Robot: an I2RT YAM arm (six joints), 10 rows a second.
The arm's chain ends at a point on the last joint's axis. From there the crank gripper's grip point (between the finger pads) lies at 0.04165 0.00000 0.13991 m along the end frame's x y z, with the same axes.
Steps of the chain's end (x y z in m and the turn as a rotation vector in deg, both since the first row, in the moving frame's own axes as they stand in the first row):
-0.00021 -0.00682 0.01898 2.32 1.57 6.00
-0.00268 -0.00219 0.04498 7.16 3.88 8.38
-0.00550 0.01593 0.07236 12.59 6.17 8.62
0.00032 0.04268 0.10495 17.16 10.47 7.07
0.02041 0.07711 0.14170 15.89 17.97 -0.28
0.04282 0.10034 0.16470 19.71 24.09 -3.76
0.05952 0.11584 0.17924 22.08 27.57 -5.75
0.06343 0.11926 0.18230 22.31 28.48 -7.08
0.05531 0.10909 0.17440 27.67 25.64 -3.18
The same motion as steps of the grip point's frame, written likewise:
0.00367 -0.00790 0.01776 2.32 1.57 6.00
0.00746 -0.01264 0.04115 7.16 3.88 8.38
0.01095 -0.00660 0.06446 12.59 6.17 8.62
0.02686 0.00944 0.08976 17.16 10.47 7.07
0.06091 0.04091 0.11690 15.89 17.97 -0.28
0.09354 0.05303 0.12746 19.71 24.09 -3.76
0.11506 0.06192 0.13396 22.08 27.57 -5.75
0.11975 0.06341 0.13509 22.31 28.48 -7.08
0.10757 0.04685 0.12731 27.67 25.64 -3.18

